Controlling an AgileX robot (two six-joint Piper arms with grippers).
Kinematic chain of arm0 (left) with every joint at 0, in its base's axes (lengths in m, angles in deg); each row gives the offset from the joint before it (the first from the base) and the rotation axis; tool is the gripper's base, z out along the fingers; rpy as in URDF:
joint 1: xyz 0 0 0.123 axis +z
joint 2: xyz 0 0 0 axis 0.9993 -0.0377 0
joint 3: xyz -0.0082 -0.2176 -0.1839 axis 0.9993 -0.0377 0
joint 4: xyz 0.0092 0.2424 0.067 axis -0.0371 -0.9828 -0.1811
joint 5: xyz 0 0 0 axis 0.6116 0.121 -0.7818
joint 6: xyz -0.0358 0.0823 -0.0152 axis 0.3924 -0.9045 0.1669
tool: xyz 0 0 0 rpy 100.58 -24.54 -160.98
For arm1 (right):
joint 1: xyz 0 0 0.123 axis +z
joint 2: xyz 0 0 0 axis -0.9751 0.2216 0
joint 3: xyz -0.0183 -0.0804 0.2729 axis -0.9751 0.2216 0
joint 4: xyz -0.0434 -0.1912 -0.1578 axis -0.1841 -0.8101 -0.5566
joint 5: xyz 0 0 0 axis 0.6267 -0.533 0.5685
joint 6: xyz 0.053 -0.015 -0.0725 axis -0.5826 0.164 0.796
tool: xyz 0 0 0 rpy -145.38 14.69 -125.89
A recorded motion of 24 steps. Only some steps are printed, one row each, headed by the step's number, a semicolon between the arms.
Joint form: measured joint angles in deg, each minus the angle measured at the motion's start. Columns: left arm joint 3, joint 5, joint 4, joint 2, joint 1, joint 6; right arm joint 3, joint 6, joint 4, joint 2, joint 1, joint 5.
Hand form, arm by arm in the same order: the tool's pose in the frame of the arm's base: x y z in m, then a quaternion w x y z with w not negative. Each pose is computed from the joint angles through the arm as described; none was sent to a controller.
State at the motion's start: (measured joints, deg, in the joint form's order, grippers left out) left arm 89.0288 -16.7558 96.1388 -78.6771 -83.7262 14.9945; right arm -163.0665 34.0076 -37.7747 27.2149 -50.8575 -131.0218
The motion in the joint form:
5: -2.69 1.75 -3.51 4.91 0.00 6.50; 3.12 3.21 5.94 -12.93 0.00 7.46
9: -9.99 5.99 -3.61 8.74 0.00 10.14; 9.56 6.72 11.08 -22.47 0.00 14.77
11: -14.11 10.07 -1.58 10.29 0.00 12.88; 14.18 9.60 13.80 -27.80 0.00 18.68
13: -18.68 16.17 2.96 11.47 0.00 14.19; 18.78 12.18 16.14 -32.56 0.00 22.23
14: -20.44 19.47 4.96 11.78 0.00 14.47; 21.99 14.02 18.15 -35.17 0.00 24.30
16: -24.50 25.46 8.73 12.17 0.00 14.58; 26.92 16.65 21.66 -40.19 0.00 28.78
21: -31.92 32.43 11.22 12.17 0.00 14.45; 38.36 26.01 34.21 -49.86 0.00 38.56
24: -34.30 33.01 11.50 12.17 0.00 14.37; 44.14 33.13 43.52 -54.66 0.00 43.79
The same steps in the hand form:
5: 0.0644 -0.0386 0.3756 0.59914 0.19455 0.76791 -0.11612; 0.2448 0.1388 0.3486 0.24532 -0.45291 0.85316 0.08258
9: 0.0627 -0.0356 0.3460 0.59833 0.14776 0.77703 -0.12805; 0.2113 0.1280 0.3666 0.33577 -0.44893 0.82083 0.10940
11: 0.0648 -0.0338 0.3315 0.60511 0.10291 0.77506 -0.15009; 0.1920 0.1207 0.3686 0.37656 -0.45070 0.80073 0.11793
13: 0.0693 -0.0311 0.3173 0.62022 0.04765 0.76272 -0.17695; 0.1750 0.1138 0.3662 0.40923 -0.45042 0.78394 0.12286
14: 0.0717 -0.0288 0.3125 0.62988 0.02131 0.75434 -0.18376; 0.1656 0.1105 0.3608 0.42332 -0.44980 0.77576 0.12912
16: 0.0769 -0.0236 0.2980 0.63905 -0.02884 0.74414 -0.19245; 0.1492 0.1037 0.3565 0.46220 -0.43869 0.75822 0.13795
21: 0.0835 -0.0155 0.2622 0.62656 -0.08558 0.75316 -0.18123; 0.1198 0.0921 0.3363 0.53470 -0.40556 0.72224 0.16729
24: 0.0840 -0.0149 0.2488 0.61373 -0.09367 0.76312 -0.17945; 0.1072 0.0857 0.3248 0.57352 -0.37882 0.70339 0.18116

